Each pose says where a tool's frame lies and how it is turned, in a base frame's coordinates. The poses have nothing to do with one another.
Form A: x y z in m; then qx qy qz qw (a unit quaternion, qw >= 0).
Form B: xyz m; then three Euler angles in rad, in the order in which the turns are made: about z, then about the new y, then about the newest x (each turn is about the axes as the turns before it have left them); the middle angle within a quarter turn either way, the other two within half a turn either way. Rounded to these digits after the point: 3 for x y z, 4 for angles.
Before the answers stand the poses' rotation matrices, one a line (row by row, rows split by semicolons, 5 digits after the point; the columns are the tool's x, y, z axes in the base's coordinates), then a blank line. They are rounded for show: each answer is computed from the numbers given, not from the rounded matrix.
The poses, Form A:
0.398, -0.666, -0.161, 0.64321, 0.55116, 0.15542, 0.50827
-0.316, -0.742, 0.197, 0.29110, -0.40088, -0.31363, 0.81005
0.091, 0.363, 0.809, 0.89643, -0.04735, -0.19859, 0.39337
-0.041, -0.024, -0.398, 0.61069, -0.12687, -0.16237, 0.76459
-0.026, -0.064, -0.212, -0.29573, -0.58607, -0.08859, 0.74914
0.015, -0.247, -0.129, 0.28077, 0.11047, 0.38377, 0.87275
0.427, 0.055, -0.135, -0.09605, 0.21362, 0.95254, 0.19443
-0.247, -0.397, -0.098, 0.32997, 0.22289, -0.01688, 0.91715
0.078, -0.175, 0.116, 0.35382, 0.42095, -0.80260, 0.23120
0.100, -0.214, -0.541, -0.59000, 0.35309, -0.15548, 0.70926
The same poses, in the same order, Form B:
0.34413 0.55104 0.76022; 0.86702 0.12424 -0.48253; -0.36034 0.82518 -0.43501
0.48186 0.27472 -0.83207; -0.74151 0.63379 -0.22016; 0.46688 0.72308 0.50911
0.91664 0.07135 -0.39329; -0.24113 -0.68604 -0.68645; -0.31879 0.72406 -0.61165
0.91508 0.09334 -0.39232; -0.40325 0.20139 -0.89266; -0.00431 0.97505 0.22192
0.29734 0.47937 -0.82571; 0.21391 0.80939 0.54693; 0.93050 -0.33925 0.13813
0.68104 -0.60783 0.40832; 0.73190 0.54778 -0.40529; 0.02268 0.57487 0.81793
-0.90594 -0.41144 -0.09992; 0.32937 -0.83313 0.44432; -0.26605 0.36962 0.89028
0.90007 0.17806 0.39770; 0.11613 0.78167 -0.61278; -0.41998 0.59773 0.68288
-0.64272 0.66900 -0.37330; -0.07324 -0.53870 -0.83931; -0.76259 -0.51210 0.39523
0.70231 -0.19610 0.68433; -0.63720 0.25545 0.72713; -0.31740 -0.94673 0.05445

0.398, -0.666, -0.161, 1.1930, 0.3686, 2.0559
-0.316, -0.742, 0.197, -0.9945, -0.4858, 0.9573
0.091, 0.363, 0.809, -0.2572, 0.3245, 2.2722
-0.041, -0.024, -0.398, -0.4151, 0.0043, 1.3470
-0.026, -0.064, -0.212, 0.6236, -1.1958, -1.1841
0.015, -0.247, -0.129, 0.8214, -0.0227, 0.6126
0.427, 0.055, -0.135, 2.7929, 0.2693, 0.3935
-0.247, -0.397, -0.098, 0.1283, 0.4334, 0.7190
0.078, -0.175, 0.116, -3.0281, 0.8673, -0.9135
0.100, -0.214, -0.541, -0.7368, 0.3230, -1.5133

